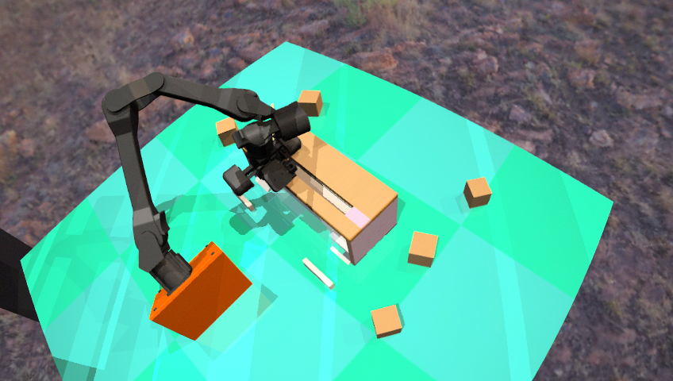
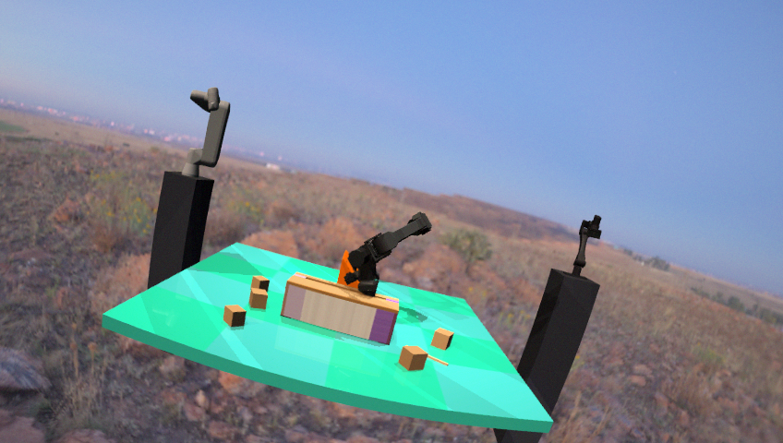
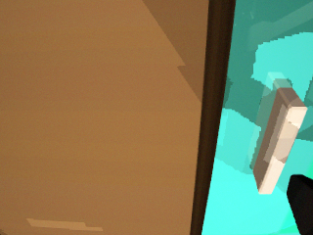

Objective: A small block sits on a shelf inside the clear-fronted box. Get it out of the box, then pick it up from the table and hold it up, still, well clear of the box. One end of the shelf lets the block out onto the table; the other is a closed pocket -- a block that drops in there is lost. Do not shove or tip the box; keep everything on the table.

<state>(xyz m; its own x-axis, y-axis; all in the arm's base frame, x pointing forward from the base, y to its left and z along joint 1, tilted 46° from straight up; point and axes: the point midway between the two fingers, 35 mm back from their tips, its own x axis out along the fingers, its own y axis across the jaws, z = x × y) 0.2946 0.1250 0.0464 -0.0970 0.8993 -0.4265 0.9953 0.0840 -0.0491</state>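
Right now the tan block is 60 mm ahead of my gripper tip and 20 mm to the left of it. From my gripper tip the other things lie so: long tan box 40 mm ahead, 100 mm to the right, 20 mm below.
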